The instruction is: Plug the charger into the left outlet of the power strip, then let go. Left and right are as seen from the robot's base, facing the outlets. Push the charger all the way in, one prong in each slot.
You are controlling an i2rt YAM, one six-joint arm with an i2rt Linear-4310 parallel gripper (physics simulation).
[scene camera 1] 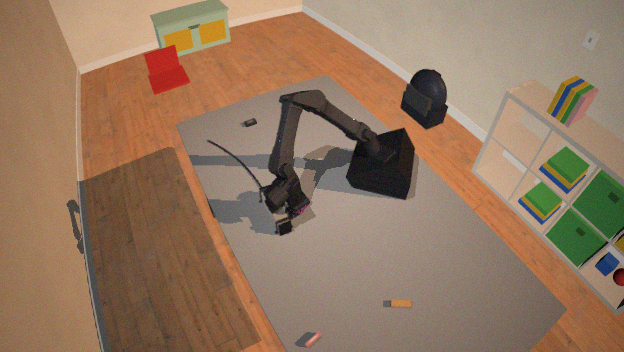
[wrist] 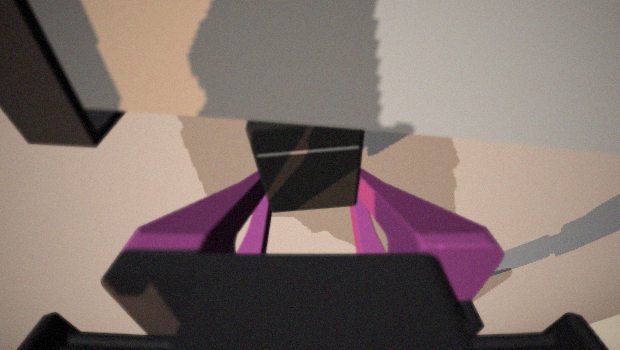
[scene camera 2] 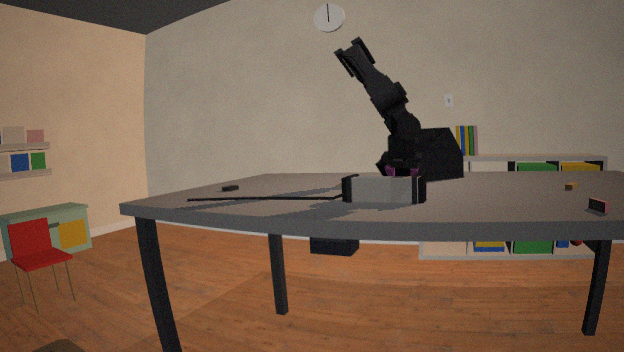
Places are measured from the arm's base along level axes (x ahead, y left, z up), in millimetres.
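Pixels of known places: gripper, fingertip midpoint: [scene camera 1: 298, 209] [wrist: 311, 175]; arm's base at its link origin: [scene camera 1: 375, 151].
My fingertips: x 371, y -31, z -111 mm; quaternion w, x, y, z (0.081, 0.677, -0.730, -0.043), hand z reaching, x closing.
Observation:
For each thing: its top centre in the pictures, then the offset to it from my fingertips. "*": a spot on its surface instead.
- power strip at its top centre: [wrist: 562, 41] [scene camera 2: 383, 175] [scene camera 1: 274, 203] dx +80, dy -40, dz +54 mm
- black charger at its top centre: [wrist: 309, 160] [scene camera 1: 291, 209] dx +32, dy +0, dz +24 mm
- black cable at a spot on its surface: [scene camera 2: 265, 198] * dx +47, dy -355, dz -4 mm
- small dark block at its top centre: [scene camera 2: 230, 186] [scene camera 1: 250, 121] dx -133, dy -564, dz +7 mm
- orange-handled item at its top centre: [scene camera 2: 572, 183] [scene camera 1: 401, 303] dx -22, dy +523, dz +7 mm
- pink-red block at its top centre: [scene camera 2: 599, 200] [scene camera 1: 313, 338] dx +276, dy +432, dz +14 mm
The power strip [scene camera 1: 284, 228] [scene camera 2: 382, 189] [wrist: 475, 65] is a pale grey bar with black ends, standing on the table. The black charger [wrist: 312, 187] has a thin light line across it and sits against the robot-facing side of the strip, nearer the end at the left in the wrist view. My gripper [scene camera 1: 300, 209] [scene camera 2: 402, 171] [wrist: 311, 175] has its purple fingertips on both sides of the charger, touching it, and is shut on it. The prongs and slots are hidden, so how deep the charger sits cannot be seen. The strip hides most of it in scene camera 2.
A black cable [scene camera 1: 235, 157] [scene camera 2: 265, 198] runs from the strip over the grey table [scene camera 1: 400, 250] [scene camera 2: 480, 230]. A small dark block [scene camera 1: 250, 122] [scene camera 2: 230, 188], an orange-handled item [scene camera 1: 401, 303] [scene camera 2: 571, 186] and a pink-red block [scene camera 1: 313, 340] [scene camera 2: 598, 205] lie farther off.

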